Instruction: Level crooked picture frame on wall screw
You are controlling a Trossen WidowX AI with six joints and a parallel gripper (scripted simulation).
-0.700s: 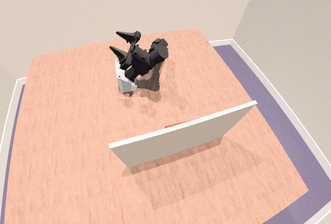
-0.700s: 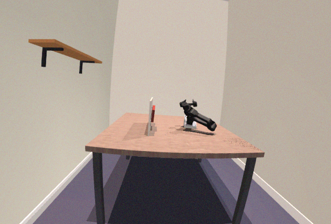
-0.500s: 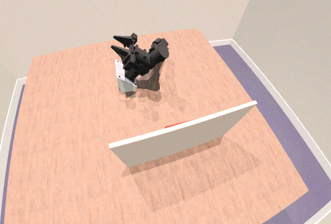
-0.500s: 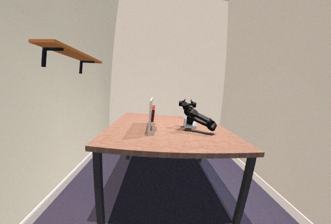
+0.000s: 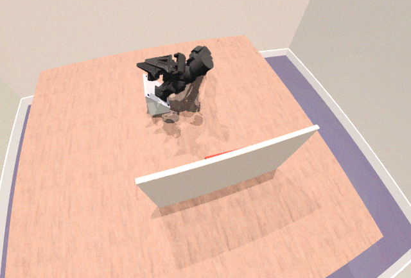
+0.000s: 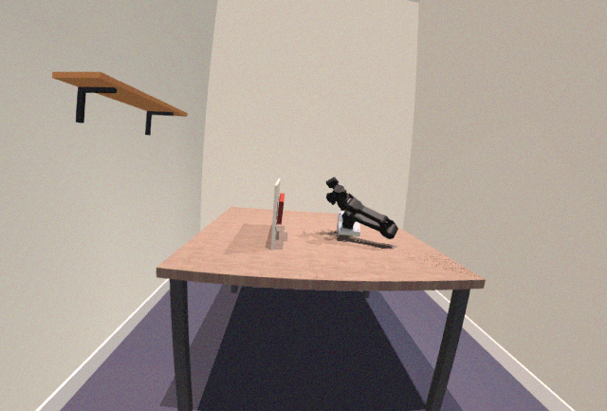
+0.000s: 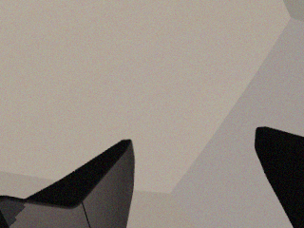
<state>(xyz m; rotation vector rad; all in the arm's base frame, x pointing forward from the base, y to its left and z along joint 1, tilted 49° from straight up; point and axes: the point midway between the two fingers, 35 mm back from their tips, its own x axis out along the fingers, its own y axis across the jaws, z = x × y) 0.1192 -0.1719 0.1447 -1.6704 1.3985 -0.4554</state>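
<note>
Now: gripper tip 29 cm short of the picture frame, 23 cm to the right of it and 16 cm above it. From my gripper tip the other things lie so: wall panel: 31 cm ahead, 22 cm to the left, 16 cm below.
</note>
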